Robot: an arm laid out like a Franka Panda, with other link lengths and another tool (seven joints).
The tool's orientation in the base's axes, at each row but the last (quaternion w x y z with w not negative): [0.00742 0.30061 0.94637 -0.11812]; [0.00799 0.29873 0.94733 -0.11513]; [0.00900 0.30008 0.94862 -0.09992]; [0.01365 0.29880 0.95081 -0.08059]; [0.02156 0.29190 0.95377 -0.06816]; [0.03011 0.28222 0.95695 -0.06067]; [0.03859 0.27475 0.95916 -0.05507]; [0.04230 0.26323 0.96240 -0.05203]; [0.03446 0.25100 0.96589 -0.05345]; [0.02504 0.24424 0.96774 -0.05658]
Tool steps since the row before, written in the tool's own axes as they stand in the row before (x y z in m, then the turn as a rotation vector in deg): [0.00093 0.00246 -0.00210 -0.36 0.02 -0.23]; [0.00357 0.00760 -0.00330 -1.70 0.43 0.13]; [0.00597 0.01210 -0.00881 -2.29 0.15 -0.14]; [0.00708 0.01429 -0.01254 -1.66 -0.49 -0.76]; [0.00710 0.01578 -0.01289 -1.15 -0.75 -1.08]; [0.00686 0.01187 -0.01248 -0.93 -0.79 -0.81]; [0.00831 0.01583 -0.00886 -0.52 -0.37 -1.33]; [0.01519 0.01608 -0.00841 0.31 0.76 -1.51]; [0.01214 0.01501 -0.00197 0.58 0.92 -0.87]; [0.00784 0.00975 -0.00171 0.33 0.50 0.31]
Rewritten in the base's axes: [0.00076 0.00295 0.00142 0.32 -0.14 0.25]; [0.00156 0.00879 0.00129 1.63 -0.65 -0.08]; [0.00239 0.01479 0.00594 1.97 -1.15 0.29]; [0.00262 0.01758 0.00977 1.10 -1.21 0.94]; [0.00293 0.01871 0.01033 0.53 -1.10 1.25]; [0.00041 0.01523 0.01056 0.33 -1.05 0.97]; [0.00099 0.01881 0.00658 0.19 -0.42 1.40]; [-0.00527 0.02242 0.00543 0.04 0.99 1.40]; [-0.00333 0.01911 -0.00047 -0.09 1.18 0.73]; [-0.00229 0.01242 0.00015 -0.05 0.55 -0.38]
